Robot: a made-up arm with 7 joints.
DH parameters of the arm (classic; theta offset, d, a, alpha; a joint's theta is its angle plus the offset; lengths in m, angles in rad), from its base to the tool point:
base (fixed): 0 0 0 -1.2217
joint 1: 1.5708 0 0 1.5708
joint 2: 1.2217 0 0 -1.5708
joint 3: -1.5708 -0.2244 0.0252 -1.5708
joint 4: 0 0 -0.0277 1.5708
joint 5: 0 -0.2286 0 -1.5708
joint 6: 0 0 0 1.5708
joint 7: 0 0 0 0
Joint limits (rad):
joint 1: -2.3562..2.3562
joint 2: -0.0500..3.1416
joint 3: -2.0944..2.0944
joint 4: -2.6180..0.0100
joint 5: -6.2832..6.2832
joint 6: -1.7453..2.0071
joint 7: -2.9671..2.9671
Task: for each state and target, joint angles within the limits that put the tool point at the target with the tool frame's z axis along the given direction. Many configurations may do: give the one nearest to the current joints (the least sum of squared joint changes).
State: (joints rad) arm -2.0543 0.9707 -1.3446 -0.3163 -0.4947 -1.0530 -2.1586
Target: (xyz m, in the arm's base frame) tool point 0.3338 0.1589 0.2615 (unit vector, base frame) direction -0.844 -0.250 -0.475
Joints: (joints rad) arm -2.0917 0.8956 -1.5359 0.0066 -0.6840 -0.1777 -2.1586
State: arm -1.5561 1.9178 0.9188 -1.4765 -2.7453 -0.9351 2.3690
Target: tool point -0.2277 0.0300 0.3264 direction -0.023 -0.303 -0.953
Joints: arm -1.0298 2.5825 0.9421 -1.2429 -2.3302 -0.9729 2.3690
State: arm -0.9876 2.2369 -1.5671 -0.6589 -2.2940 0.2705 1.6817
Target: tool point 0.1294 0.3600 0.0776 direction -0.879 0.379 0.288
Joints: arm -0.9093 2.2250 -1.4038 -1.3197 -2.7651 1.0661 1.6817
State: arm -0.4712 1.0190 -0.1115 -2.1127 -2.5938 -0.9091 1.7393
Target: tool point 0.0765 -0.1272 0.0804 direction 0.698 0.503 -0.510
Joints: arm -1.2825 0.3375 -0.5929 -2.6160 -2.5752 -0.0327 1.7393
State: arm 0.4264 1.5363 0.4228 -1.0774 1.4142 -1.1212 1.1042
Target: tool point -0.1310 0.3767 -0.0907 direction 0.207 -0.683 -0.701
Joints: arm 1.0579 0.8274 0.9889 -1.1491 1.7857 -1.0176 1.1042
